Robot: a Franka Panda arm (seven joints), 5 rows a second.
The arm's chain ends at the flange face. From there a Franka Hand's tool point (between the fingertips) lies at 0.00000 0.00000 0.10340 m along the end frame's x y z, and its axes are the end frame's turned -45 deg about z.
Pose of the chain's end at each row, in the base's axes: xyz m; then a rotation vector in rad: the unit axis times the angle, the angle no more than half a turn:
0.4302 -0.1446 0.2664 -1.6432 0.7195 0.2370
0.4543 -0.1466 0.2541 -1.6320 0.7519 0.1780
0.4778 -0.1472 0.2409 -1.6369 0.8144 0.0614
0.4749 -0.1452 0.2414 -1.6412 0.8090 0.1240
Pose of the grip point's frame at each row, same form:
0.4549 -0.0467 0.2442 -1.7990 0.0360 -0.3262
0.4848 -0.0505 0.2313 -1.8084 0.0706 -0.3834
0.5184 -0.0558 0.2146 -1.8514 0.1279 -0.4895
0.5111 -0.0520 0.2151 -1.8453 0.1206 -0.4277

